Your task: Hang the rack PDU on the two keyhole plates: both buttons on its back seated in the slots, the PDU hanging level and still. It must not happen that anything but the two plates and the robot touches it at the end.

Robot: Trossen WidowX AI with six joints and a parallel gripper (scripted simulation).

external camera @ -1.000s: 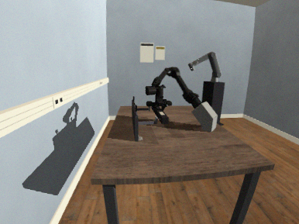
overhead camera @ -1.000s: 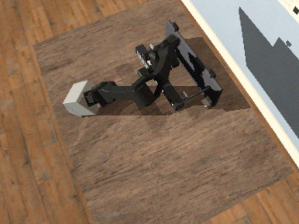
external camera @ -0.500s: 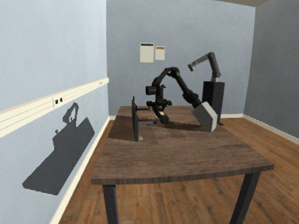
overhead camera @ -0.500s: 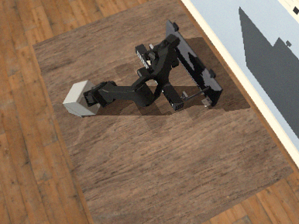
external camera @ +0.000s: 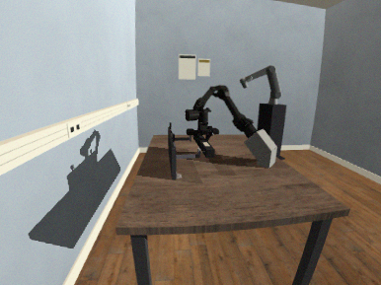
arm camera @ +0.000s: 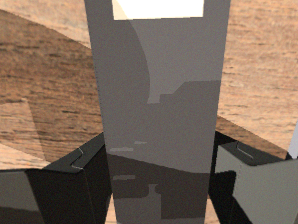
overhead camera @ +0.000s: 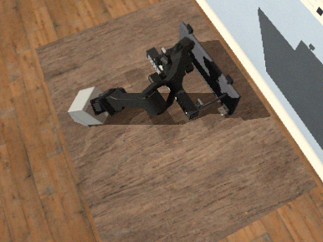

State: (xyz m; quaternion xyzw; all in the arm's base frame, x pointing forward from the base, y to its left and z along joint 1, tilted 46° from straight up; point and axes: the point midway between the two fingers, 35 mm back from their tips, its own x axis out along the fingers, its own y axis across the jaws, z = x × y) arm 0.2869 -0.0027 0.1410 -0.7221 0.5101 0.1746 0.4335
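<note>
Right now the rack PDU is 20 mm to the right of my hand and 10 mm below it. Also, from my hand: black upright panel (180 mm ahead, 40 mm to the right, 50 mm below).
</note>
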